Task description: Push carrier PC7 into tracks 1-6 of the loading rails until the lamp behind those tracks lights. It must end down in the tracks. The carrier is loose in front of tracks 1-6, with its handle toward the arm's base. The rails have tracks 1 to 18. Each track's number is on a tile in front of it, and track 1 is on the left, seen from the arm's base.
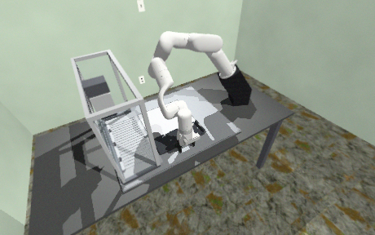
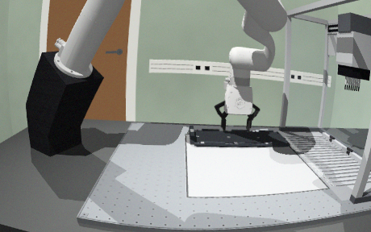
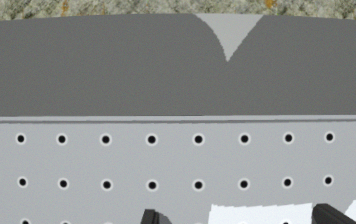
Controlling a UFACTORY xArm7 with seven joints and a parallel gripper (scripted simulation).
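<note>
My hand is 10 mm short of the carrier PC7 and 100 mm to the left of it. Round my hand: pipetting head (350 mm ahead, 240 mm to the right, 330 mm above); frame post (230 mm ahead, 530 mm to the right, 230 mm above).
</note>
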